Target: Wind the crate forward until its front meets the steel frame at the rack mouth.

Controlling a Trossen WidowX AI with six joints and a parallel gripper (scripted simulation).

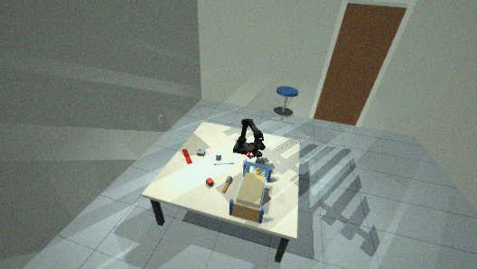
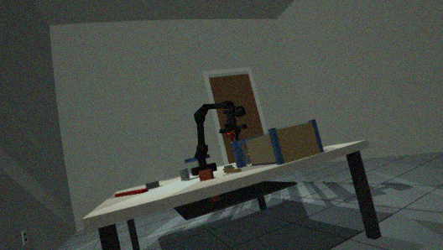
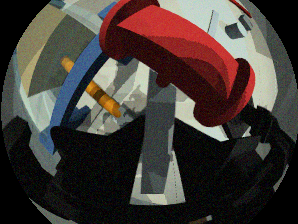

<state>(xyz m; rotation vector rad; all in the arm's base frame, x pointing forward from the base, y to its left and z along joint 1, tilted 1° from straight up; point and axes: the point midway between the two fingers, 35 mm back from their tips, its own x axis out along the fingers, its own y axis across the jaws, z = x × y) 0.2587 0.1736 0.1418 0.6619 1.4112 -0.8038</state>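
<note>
My gripper tip is 30 mm short of the red knob, 40 mm to the left of it and 30 mm below it. The rest, counted from my gripper tip: winch: 80 mm behind, 60 mm to the left, 140 mm below; then winch handle: 20 mm above; then blue frame: 100 mm ahead, 60 mm to the left, 60 mm below.
</note>
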